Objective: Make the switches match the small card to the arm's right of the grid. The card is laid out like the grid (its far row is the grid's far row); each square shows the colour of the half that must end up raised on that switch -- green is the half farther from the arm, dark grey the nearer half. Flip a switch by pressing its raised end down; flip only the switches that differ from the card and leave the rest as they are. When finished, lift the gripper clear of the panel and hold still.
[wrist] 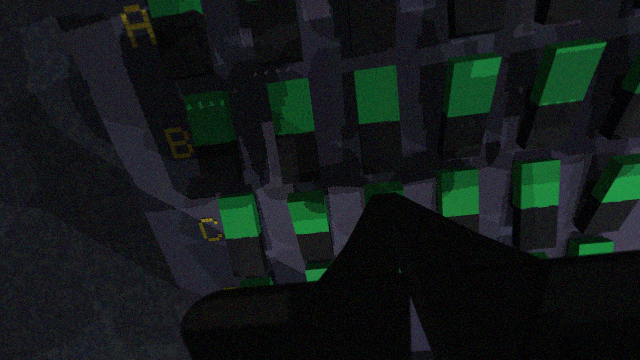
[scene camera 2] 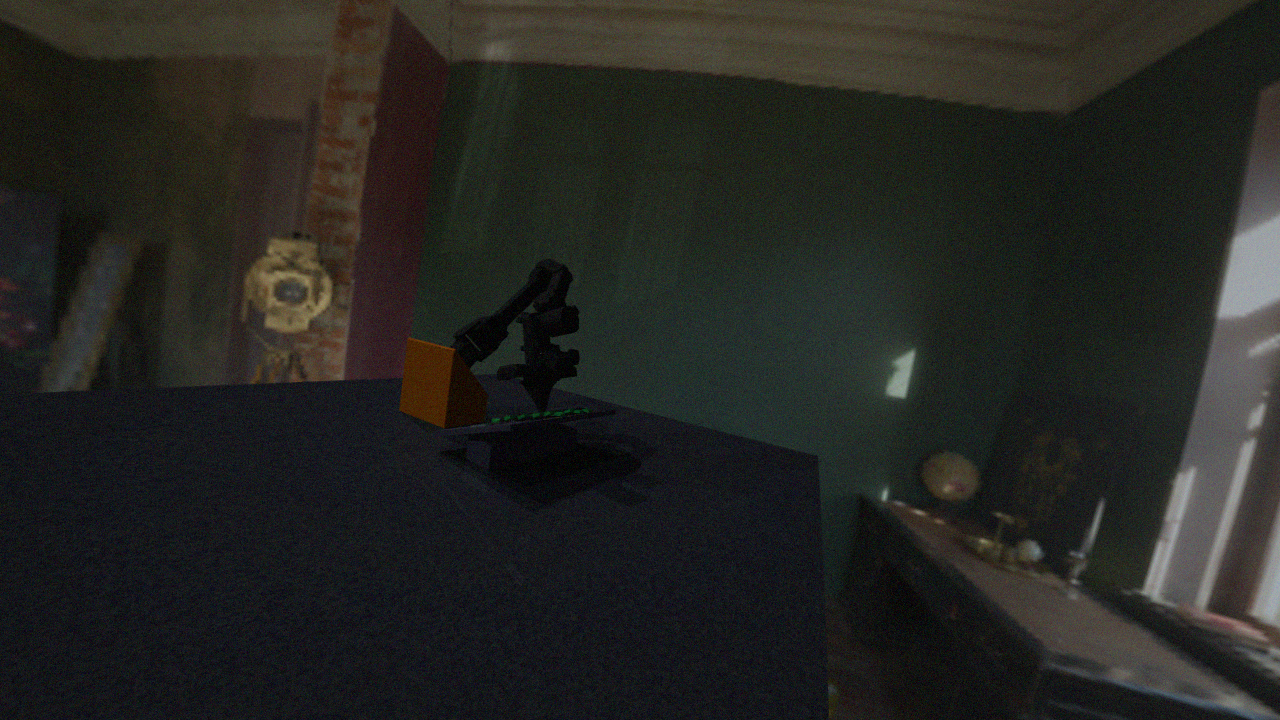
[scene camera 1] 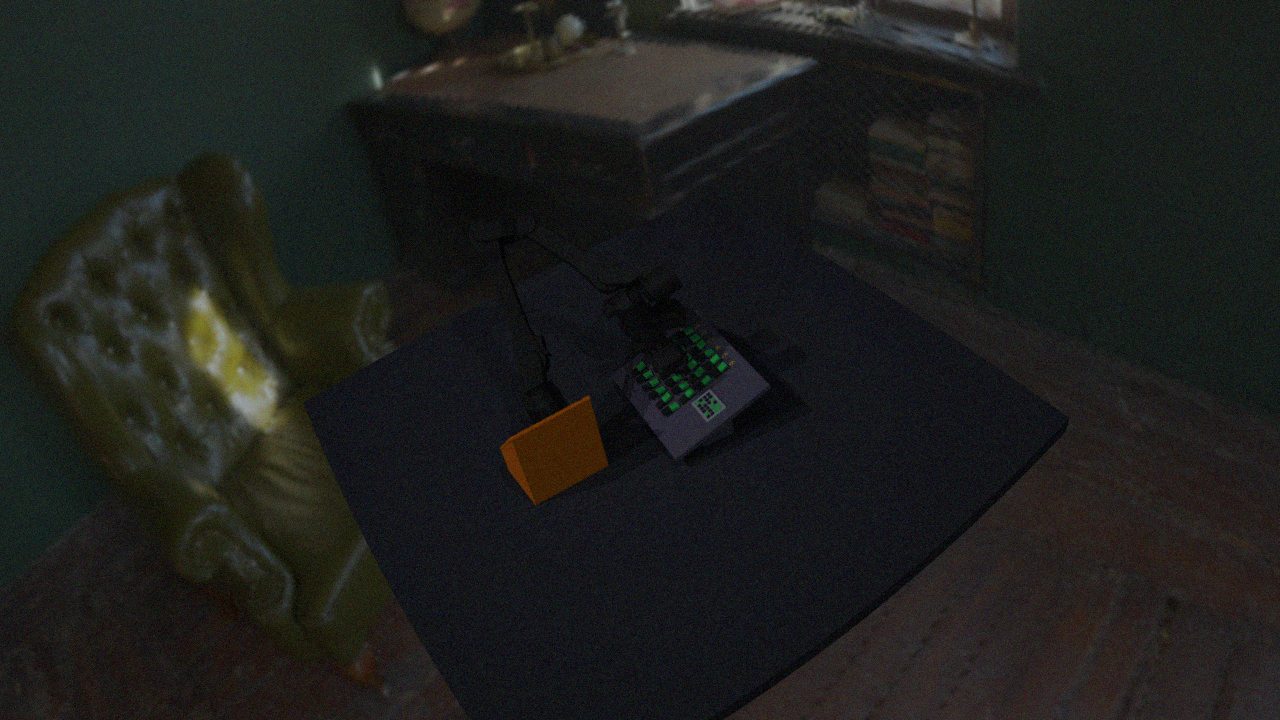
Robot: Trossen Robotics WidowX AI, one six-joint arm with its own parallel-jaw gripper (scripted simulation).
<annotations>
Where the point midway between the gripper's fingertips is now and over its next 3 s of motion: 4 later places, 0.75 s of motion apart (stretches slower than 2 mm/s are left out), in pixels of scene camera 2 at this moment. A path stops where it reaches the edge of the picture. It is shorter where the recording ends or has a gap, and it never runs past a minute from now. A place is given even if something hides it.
My gripper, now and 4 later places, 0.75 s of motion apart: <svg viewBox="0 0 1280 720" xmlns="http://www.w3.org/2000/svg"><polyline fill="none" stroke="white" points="542,411 542,413 537,387 509,394 510,408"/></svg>
</annotations>
